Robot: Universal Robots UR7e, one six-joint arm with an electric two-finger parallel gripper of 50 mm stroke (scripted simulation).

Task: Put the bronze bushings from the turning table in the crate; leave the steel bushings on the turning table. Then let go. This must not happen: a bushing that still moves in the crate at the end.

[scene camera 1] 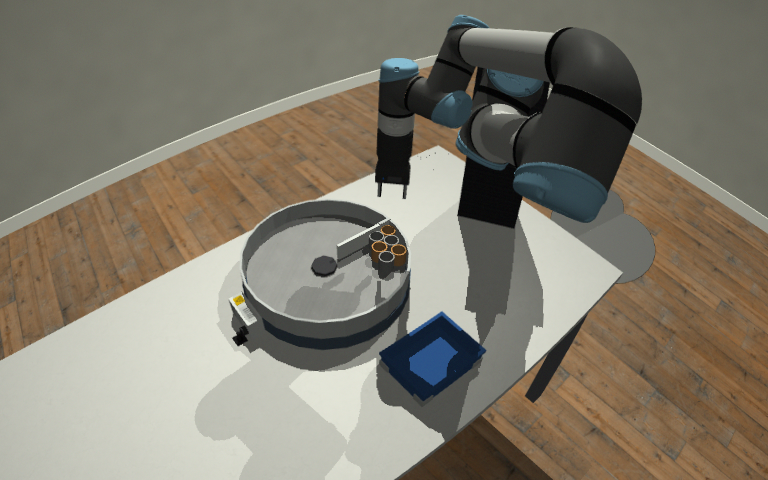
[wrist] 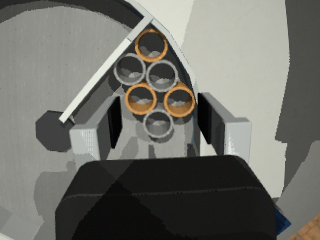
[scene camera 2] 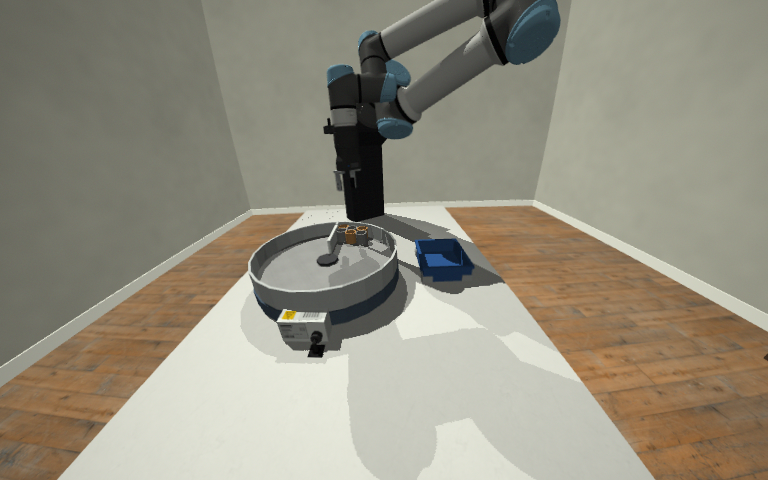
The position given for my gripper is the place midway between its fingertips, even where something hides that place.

Observation:
I see my gripper [scene camera 1: 391,195], a blue crate [scene camera 1: 424,357] and a round turning table [scene camera 1: 295,270].
My gripper also shows in the wrist view [wrist: 159,110] and in scene camera 2 [scene camera 2: 346,189]. The blue crate is seen too in scene camera 2 [scene camera 2: 445,260]. The round turning table is seen too in the wrist view [wrist: 56,56] and in scene camera 2 [scene camera 2: 306,265].

